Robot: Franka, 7 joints.
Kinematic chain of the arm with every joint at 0, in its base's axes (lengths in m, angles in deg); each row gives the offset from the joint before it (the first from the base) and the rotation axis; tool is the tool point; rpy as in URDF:
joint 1: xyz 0 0 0.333 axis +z
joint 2: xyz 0 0 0 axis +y
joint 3: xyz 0 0 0.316 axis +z
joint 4: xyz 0.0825 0 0 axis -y
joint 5: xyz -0.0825 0 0.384 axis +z
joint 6: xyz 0 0 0 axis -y
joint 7: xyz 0.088 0 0 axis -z
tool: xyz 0 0 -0.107 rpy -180 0 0
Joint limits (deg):
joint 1: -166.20..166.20
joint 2: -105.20..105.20
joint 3: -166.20..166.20
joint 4: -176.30..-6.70
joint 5: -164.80..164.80
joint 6: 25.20..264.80
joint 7: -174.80..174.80
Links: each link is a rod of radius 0.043 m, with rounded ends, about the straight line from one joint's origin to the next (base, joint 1, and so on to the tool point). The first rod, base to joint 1, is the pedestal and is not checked.
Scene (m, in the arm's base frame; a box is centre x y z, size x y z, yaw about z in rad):
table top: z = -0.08
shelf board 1: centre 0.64 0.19 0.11 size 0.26 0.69 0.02 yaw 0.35
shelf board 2: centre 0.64 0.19 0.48 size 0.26 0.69 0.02 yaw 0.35
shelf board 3: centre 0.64 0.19 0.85 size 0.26 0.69 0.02 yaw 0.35
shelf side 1: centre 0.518 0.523 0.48 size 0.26 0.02 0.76 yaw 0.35
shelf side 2: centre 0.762 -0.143 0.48 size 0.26 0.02 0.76 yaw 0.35
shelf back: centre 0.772 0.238 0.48 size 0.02 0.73 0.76 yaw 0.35
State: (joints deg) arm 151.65 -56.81 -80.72 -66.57 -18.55 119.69 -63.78
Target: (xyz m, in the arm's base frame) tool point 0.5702 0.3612 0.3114
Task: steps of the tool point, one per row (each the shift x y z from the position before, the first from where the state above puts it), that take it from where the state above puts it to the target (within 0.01 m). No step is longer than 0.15 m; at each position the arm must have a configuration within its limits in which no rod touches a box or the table.
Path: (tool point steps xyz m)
1: -0.0613 0.0179 -0.0513
2: -0.0760 0.0013 -0.0492
3: -0.0847 -0.0155 -0.0471
4: -0.0875 -0.0307 -0.0450
5: -0.0852 -0.0431 -0.0427
6: 0.0500 0.0344 -0.0626
7: 0.0328 0.0341 -0.0862
8: 0.0877 0.0413 -0.0018
9: 0.0863 0.0313 -0.0012
10: 0.0812 0.0207 0.0030

